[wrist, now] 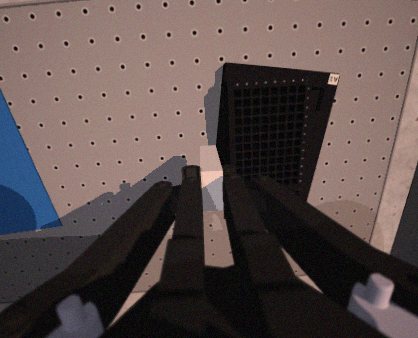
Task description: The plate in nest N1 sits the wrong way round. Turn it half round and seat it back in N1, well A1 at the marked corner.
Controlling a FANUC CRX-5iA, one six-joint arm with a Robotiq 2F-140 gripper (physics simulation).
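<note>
The black nest (316, 137) stands on the perforated board, right of centre in the wrist view. A small white A1 label (333, 79) marks its far right corner. The dark plate (267, 125), a grid of square wells, shows inside the nest; which of its corners has well A1 cannot be told. My gripper (208, 160) is shut and empty, its pale pads together beside the nest's left near part in the view. The dark fingers hide the near end of the nest and plate.
The perforated board (150, 105) lies under the nest. A blue panel (22, 175) is at the left edge. The gripper's shadow falls across the board at left. A pale marbled surface (397, 165) and a dark area lie past the board's right edge.
</note>
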